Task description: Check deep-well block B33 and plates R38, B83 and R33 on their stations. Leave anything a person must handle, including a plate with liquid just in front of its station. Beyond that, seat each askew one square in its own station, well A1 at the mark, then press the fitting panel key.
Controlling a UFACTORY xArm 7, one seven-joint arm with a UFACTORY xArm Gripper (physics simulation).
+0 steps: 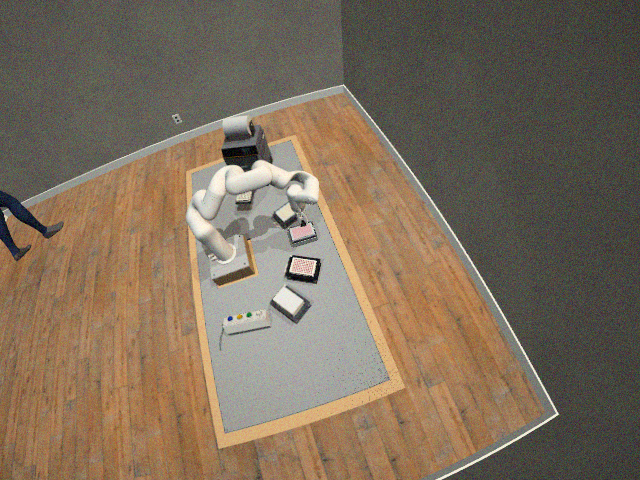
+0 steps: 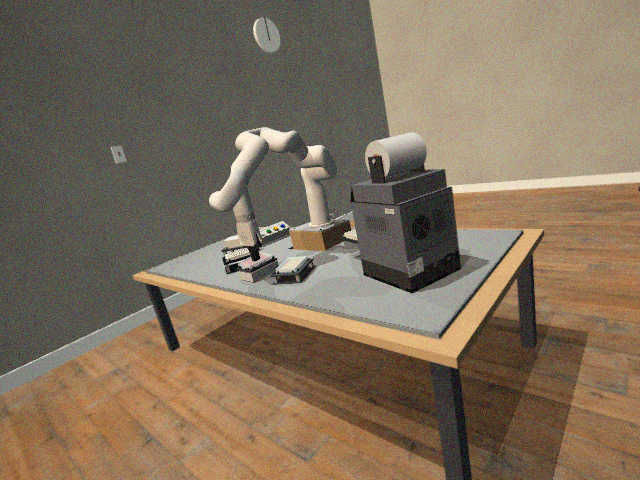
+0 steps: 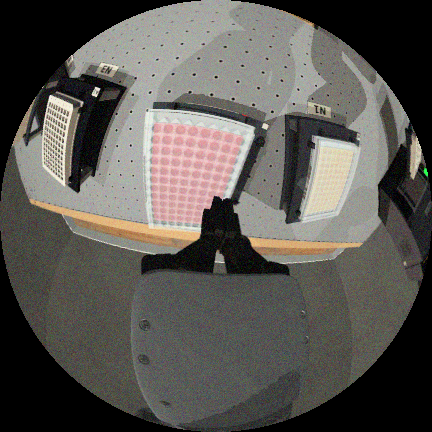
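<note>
The plate with pink wells (image 1: 301, 231) (image 2: 264, 259) (image 3: 190, 170) lies on its dark station, whose edge shows along its top and right sides; it looks slightly turned. My gripper (image 1: 303, 223) (image 2: 254, 255) (image 3: 218, 208) is shut and empty, its tips over the plate's near right part; contact is unclear. The cream-welled plate (image 1: 284, 213) (image 2: 293, 265) (image 3: 332, 175) is on station N1 (image 3: 294, 170). A white gridded block or plate (image 1: 303, 266) (image 2: 236, 253) (image 3: 59, 140) is on station N3 (image 3: 100, 127). A white-topped plate (image 1: 289, 300) is on the fourth station (image 1: 301, 312). Plate codes are unreadable.
The key panel (image 1: 247, 324) (image 2: 273, 230) has blue, yellow, green and white keys. A dark machine (image 1: 247, 149) (image 2: 408, 232) with a white roll stands at one table end. A small pale item (image 1: 244, 197) lies near it. A person's legs (image 1: 23, 211) show at the left.
</note>
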